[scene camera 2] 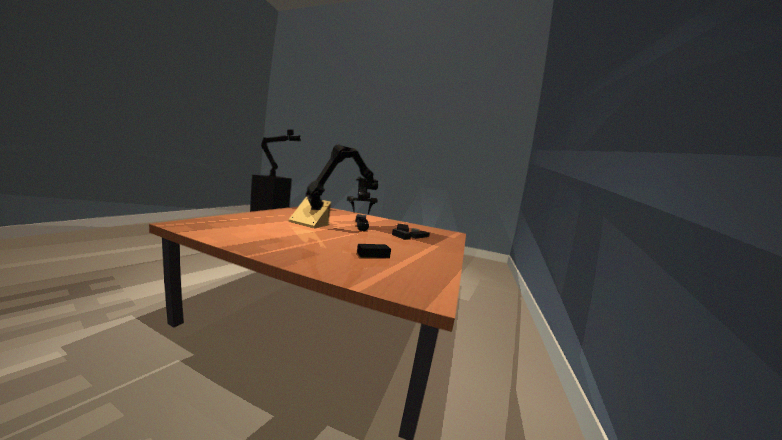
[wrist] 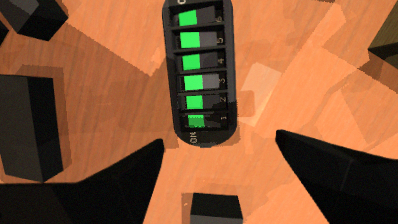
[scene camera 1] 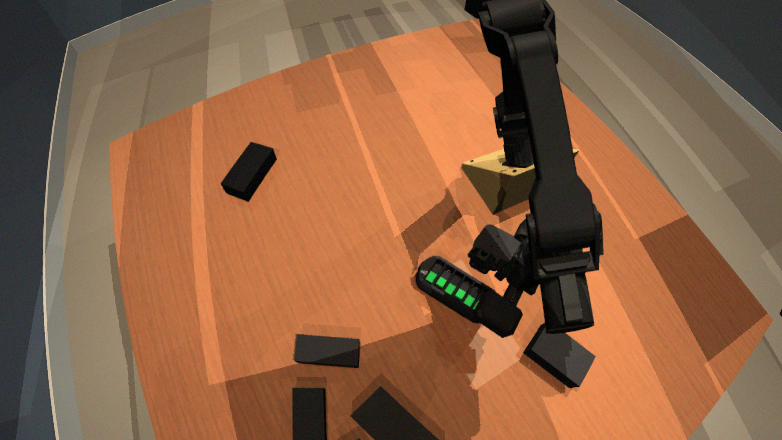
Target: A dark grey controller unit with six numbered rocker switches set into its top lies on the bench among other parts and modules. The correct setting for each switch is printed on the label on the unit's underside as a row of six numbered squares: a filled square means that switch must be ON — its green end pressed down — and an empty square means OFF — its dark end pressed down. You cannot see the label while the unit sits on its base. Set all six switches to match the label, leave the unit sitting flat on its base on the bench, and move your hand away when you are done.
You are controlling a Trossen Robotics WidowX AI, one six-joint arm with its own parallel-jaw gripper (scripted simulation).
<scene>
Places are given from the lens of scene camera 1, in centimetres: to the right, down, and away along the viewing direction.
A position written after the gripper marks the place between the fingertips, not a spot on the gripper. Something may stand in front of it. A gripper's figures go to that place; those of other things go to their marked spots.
gripper (scene camera 1: 493, 290): 17, 12, 57
black module (scene camera 1: 243, 179): -31, -9, 71
</scene>
